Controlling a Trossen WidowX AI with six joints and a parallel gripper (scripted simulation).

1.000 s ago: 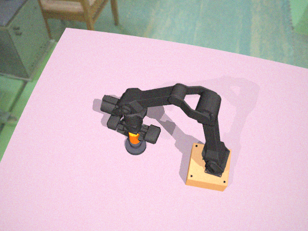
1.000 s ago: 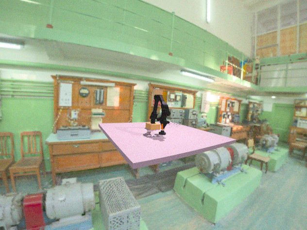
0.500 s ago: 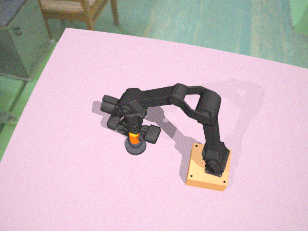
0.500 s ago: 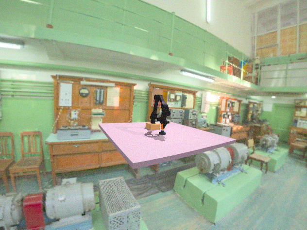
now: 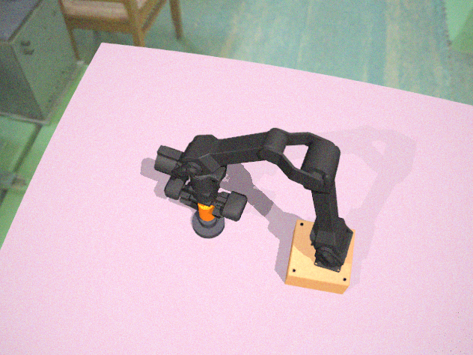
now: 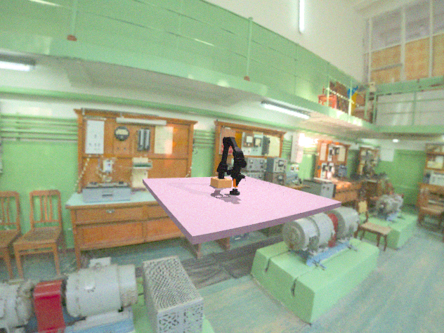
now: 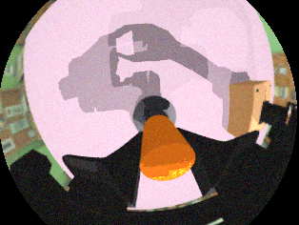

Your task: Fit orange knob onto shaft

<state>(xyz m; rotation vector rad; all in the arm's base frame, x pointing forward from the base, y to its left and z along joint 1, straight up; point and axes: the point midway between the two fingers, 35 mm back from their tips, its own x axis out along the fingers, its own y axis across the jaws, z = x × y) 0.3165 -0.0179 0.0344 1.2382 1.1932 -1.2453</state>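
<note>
The orange knob is 30 mm above my gripper tip. The rest, counted from my gripper tip: dark round pedestal 40 mm below.
</note>
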